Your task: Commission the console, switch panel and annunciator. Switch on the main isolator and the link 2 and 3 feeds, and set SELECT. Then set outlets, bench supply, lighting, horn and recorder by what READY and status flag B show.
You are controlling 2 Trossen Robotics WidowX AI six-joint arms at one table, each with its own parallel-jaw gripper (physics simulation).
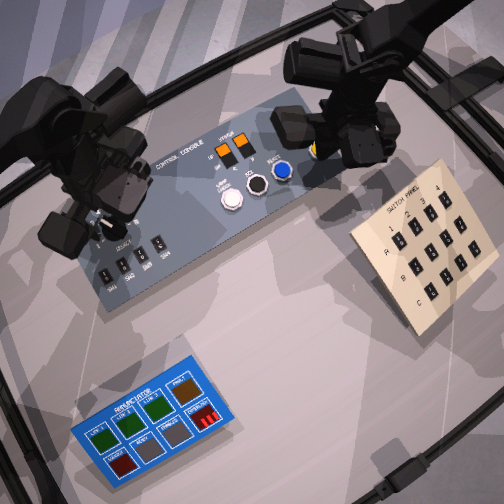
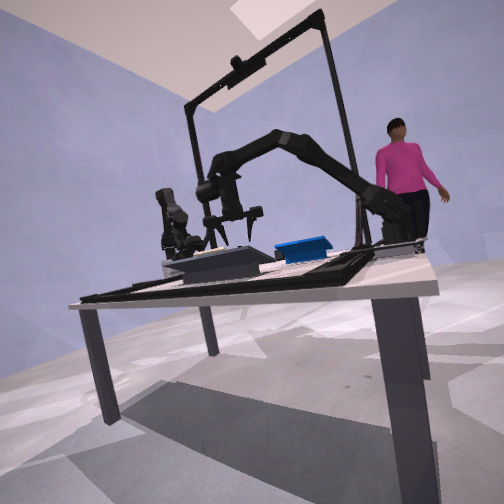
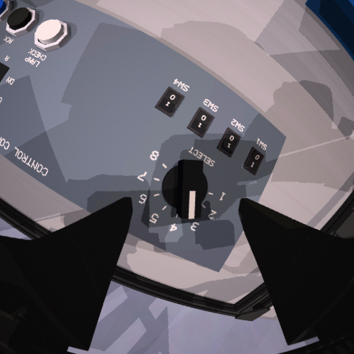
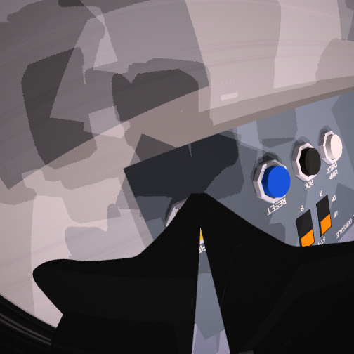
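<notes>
The grey control console (image 1: 190,215) (image 3: 115,100) (image 4: 250,145) holds the SELECT knob (image 1: 112,227) (image 3: 184,185), whose white line points at 3, and rockers SW1 to SW4, their positions unclear. My left gripper (image 2: 238,243) (image 3: 186,204) is open above the knob, one finger each side, holding nothing. My right gripper (image 4: 197,199) is shut and empty, over a yellow button (image 1: 314,150) that it mostly hides. Status flags A (image 1: 223,150) and B (image 1: 240,139) show orange at the UP end. On the blue annunciator (image 1: 212,382), READY (image 1: 150,448) is grey; the bottom-right red window (image 1: 205,419) shows brighter bars.
The cream switch panel (image 1: 370,240) stands at the right with three rows of rockers, their positions too small to tell. White LAMP CHECK (image 1: 232,199), black ACK (image 1: 257,184) and blue RESET (image 1: 282,170) buttons lie between the grippers. Black frame rails edge the table. A person (image 2: 404,167) stands behind.
</notes>
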